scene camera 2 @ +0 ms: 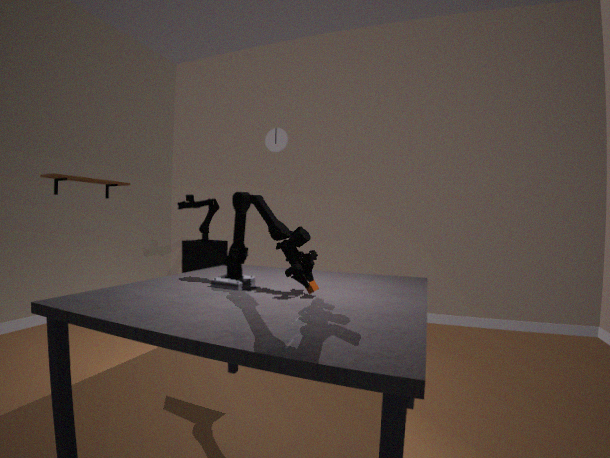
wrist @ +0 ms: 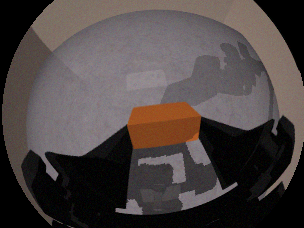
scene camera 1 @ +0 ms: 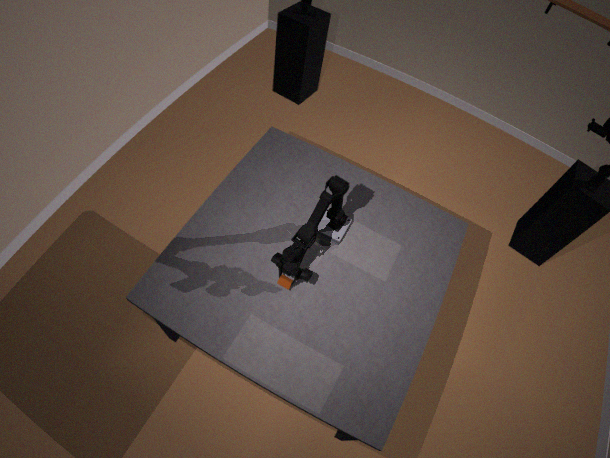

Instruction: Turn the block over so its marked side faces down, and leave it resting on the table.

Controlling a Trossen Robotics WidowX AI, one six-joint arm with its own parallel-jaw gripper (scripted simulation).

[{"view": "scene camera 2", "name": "gripper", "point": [311, 286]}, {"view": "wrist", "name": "gripper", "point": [163, 124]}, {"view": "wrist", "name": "orange block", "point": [166, 124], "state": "held by the gripper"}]
